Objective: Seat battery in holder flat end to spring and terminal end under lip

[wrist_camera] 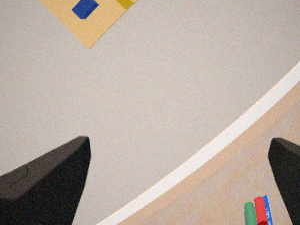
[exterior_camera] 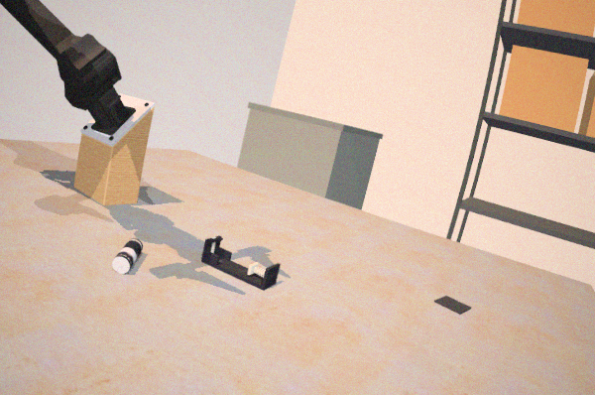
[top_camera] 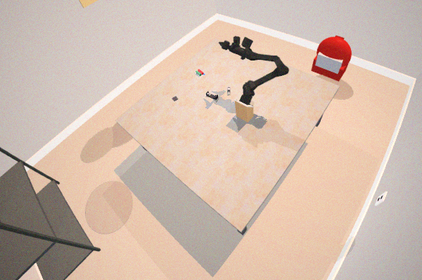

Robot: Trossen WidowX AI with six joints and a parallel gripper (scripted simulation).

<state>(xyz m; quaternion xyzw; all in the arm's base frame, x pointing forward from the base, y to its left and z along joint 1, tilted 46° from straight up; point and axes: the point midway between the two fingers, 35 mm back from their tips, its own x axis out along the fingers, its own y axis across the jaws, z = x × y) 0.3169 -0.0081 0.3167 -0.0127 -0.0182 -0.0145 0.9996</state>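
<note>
Now: gripper tip 35 cm above the battery, 11 cm to the right of it and 10 cm past it. From my gripper tip the other things lie so: dark flat plate (41 cm to the left, 36 cm below, 24 cm ahead).
</note>
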